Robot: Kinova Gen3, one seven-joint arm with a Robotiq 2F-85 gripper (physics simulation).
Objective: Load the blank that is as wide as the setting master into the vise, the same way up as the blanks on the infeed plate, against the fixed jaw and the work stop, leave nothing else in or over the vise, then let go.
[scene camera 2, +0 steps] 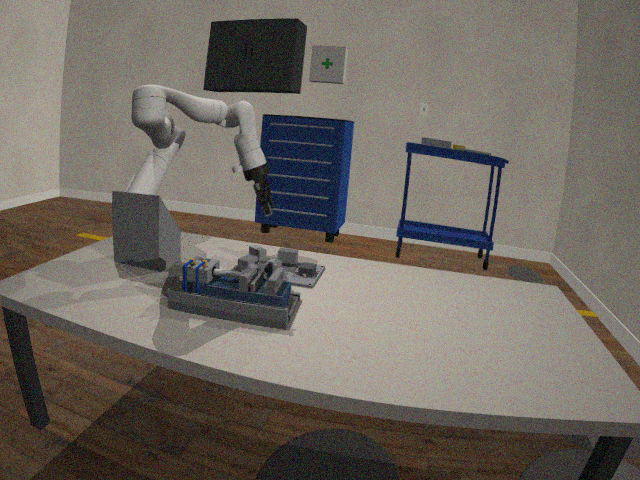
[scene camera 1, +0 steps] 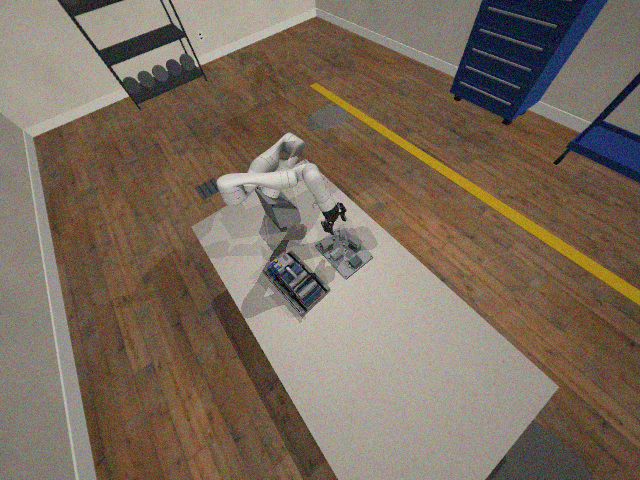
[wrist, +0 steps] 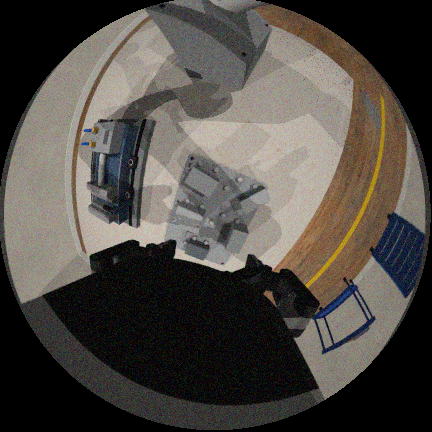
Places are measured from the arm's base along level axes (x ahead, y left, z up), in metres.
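Pixels of known places: gripper, fingertip midpoint: (scene camera 2: 270, 211) (scene camera 1: 339, 227) (wrist: 209, 255); arm's base at its link origin: (scene camera 2: 135, 205) (scene camera 1: 269, 194).
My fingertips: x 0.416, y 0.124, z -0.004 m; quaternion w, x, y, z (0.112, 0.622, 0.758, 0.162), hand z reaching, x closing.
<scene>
For each thing: its middle in the pictures, then the offset to it from my fingertips. "spot": a spot on its surface instead. Level surfaces: height alone.
- vise at the middle of its body: (scene camera 2: 235, 286) (wrist: 107, 173) (scene camera 1: 294, 278) dx +0.000, dy -0.306, dz -0.129 m
- grey infeed plate at a spot on its surface: (wrist: 172, 231) spot: dx +0.113, dy -0.093, dz -0.171 m
- wide block at the middle of its body: (wrist: 202, 180) (scene camera 2: 247, 263) (scene camera 1: 326, 243) dx -0.047, dy -0.053, dz -0.153 m
- darker block at the middle of its body: (wrist: 196, 248) (scene camera 2: 307, 269) (scene camera 1: 355, 261) dx +0.131, dy -0.016, dz -0.158 m
- white table at its surface level: dz -0.179 m
The vise (scene camera 1: 292, 273) (scene camera 2: 232, 295) (wrist: 116, 164) has a blue bed and two grey jaws across it; I cannot tell the setting master or the work stop apart from its other parts. The grey infeed plate (scene camera 1: 346, 273) (scene camera 2: 313, 282) (wrist: 172, 231) lies beside it and bears several upright pegs and grey blocks of different widths. Among them are a wide block (wrist: 201, 181), a darker block (scene camera 1: 355, 261) (scene camera 2: 308, 267) (wrist: 197, 248) and a block (scene camera 2: 287, 256) (wrist: 235, 238) near one edge. My gripper (scene camera 1: 337, 225) (scene camera 2: 267, 212) (wrist: 209, 255) is open and empty, high above the plate's edge.
The grey robot pedestal (scene camera 2: 136, 229) (wrist: 207, 47) stands at the end of the white table (scene camera 1: 413, 361) (scene camera 2: 413, 351). Blue and yellow fittings (scene camera 2: 191, 273) (wrist: 92, 144) stick out at the vise's cylinder end. A blue drawer cabinet (scene camera 2: 305, 175) and a blue cart (scene camera 2: 444, 235) stand beyond the table.
</scene>
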